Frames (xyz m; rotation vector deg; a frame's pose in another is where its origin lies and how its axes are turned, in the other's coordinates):
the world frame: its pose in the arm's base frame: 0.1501 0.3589 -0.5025 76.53 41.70 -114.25
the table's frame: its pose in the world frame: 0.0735 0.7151 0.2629 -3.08 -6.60 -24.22
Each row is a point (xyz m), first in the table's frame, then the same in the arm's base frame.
Working: the table's frame: its pose in the arm's base frame: 0.5089 -0.3152 -0.5556 62.43 61.29 -133.80

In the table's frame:
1: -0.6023 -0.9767 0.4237
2: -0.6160 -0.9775 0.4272
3: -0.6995 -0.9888 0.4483
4: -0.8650 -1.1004 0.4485
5: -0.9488 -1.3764 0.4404
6: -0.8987 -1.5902 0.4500
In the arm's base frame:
1: 0.1187 0.0016 0.5596
2: 0.1253 -0.0006 0.5720
3: 0.1618 -0.0094 0.6503
4: 0.2036 0.0631 0.8315
5: 0.1019 0.2495 1.0269
6: -0.0588 0.3821 1.0969

